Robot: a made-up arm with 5 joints.
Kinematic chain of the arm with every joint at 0, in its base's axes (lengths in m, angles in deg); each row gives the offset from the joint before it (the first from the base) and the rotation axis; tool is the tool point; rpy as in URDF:
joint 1: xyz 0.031 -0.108 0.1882 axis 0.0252 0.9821 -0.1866
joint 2: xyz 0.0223 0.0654 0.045 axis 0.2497 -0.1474 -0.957
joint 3: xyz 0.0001 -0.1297 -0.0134 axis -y
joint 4: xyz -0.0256 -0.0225 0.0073 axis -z
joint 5: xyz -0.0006 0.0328 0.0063 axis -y
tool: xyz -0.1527 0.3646 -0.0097 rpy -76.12 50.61 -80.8
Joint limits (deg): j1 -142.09..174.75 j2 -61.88..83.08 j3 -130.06..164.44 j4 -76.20..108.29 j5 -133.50..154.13
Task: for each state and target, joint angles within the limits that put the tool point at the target. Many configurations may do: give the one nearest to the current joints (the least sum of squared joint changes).
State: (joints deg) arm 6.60 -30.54 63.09 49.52 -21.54
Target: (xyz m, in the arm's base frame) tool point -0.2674 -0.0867 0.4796
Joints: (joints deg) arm -39.53 -24.57 89.22 89.92 -42.10
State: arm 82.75 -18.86 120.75 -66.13 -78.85
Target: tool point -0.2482 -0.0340 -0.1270
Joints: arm 73.84 -20.56 137.97 -67.69 -76.42
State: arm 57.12 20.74 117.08 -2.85 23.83
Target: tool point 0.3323 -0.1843 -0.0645
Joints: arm 33.94 28.36 154.92 -40.74 29.08
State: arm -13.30 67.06 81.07 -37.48 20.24
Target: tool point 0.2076 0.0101 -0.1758
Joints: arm -8.81 66.45 84.34 -53.30 18.99
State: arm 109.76 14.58 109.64 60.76 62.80
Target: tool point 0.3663 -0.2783 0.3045
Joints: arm 77.84 50.92 92.49 81.58 72.64
